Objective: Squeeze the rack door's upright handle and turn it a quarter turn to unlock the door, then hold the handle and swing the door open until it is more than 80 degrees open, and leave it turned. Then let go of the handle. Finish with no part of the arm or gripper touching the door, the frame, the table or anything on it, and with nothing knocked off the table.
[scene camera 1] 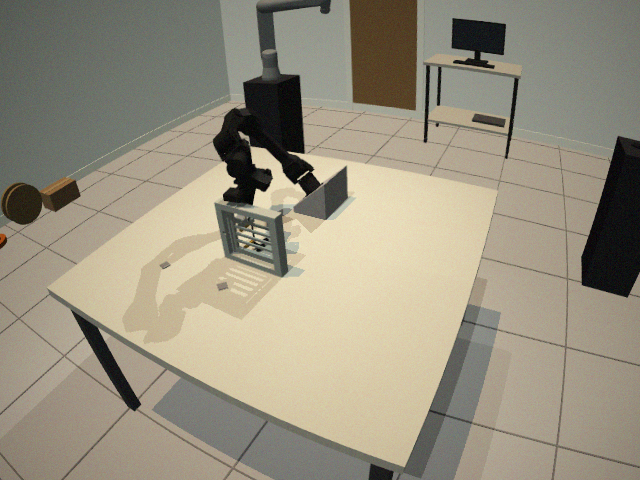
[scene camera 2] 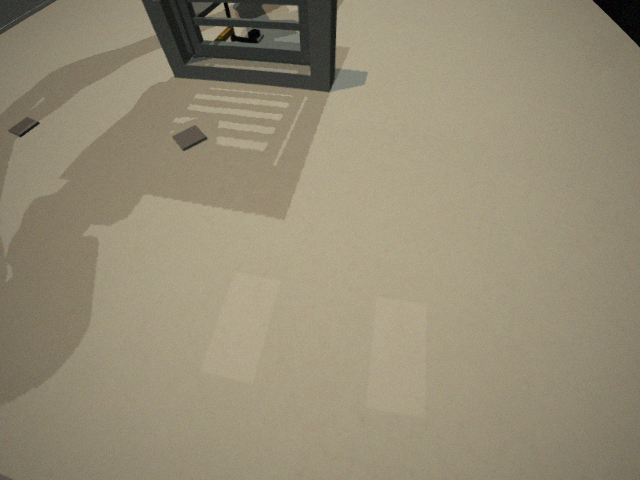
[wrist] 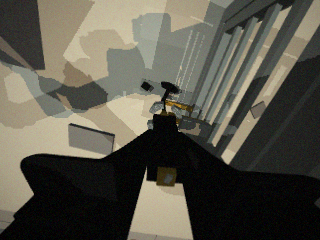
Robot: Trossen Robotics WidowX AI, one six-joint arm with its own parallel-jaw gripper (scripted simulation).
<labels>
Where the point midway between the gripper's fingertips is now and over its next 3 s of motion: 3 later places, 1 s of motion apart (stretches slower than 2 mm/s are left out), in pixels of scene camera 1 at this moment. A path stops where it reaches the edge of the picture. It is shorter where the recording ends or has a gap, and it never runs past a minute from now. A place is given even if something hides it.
My gripper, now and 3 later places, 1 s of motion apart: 249,208; 257,204; 276,201; 296,201
</labels>
